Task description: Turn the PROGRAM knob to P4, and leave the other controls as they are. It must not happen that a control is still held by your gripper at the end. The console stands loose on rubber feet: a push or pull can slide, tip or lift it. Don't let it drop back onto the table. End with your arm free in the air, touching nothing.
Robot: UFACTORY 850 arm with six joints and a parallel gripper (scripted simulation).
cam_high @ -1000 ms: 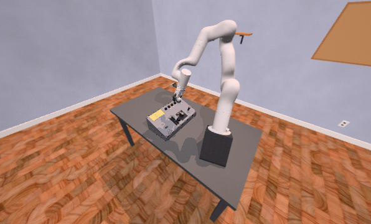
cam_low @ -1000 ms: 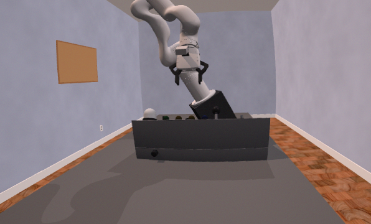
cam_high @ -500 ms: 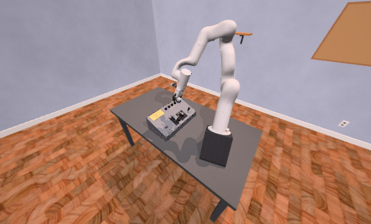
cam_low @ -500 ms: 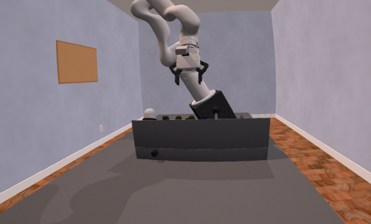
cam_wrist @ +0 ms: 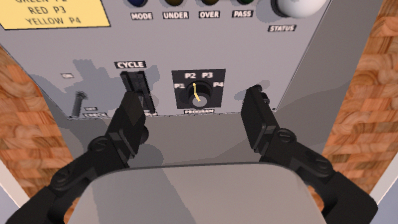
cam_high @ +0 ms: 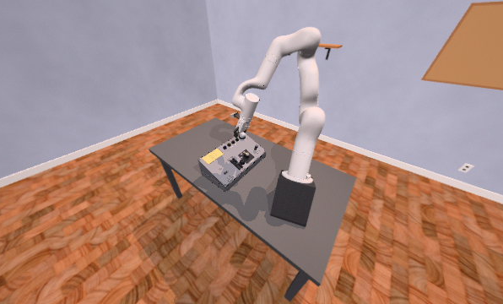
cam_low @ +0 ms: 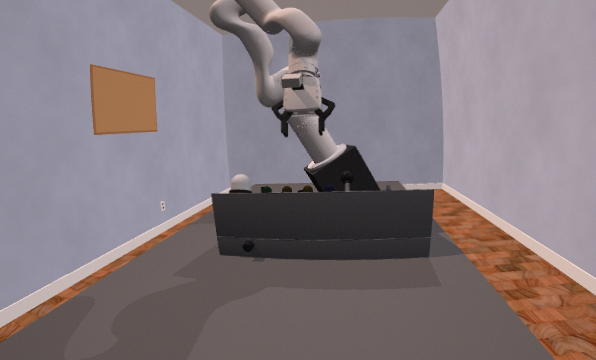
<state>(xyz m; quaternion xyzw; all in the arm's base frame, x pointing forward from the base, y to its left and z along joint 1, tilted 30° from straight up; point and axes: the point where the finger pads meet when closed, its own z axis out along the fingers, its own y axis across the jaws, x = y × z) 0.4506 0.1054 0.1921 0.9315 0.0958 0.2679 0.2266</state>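
Right now the grey console is 3 cm behind my hand, 5 cm to the left of it and 20 cm below it. From my hand the other things lie so: mode knob 5 cm behind, 14 cm to the right, 18 cm below; black ball-ended lever 9 cm behind, 10 cm to the left, 17 cm below; check toggle 7 cm behind, 22 cm to the left, 18 cm below.
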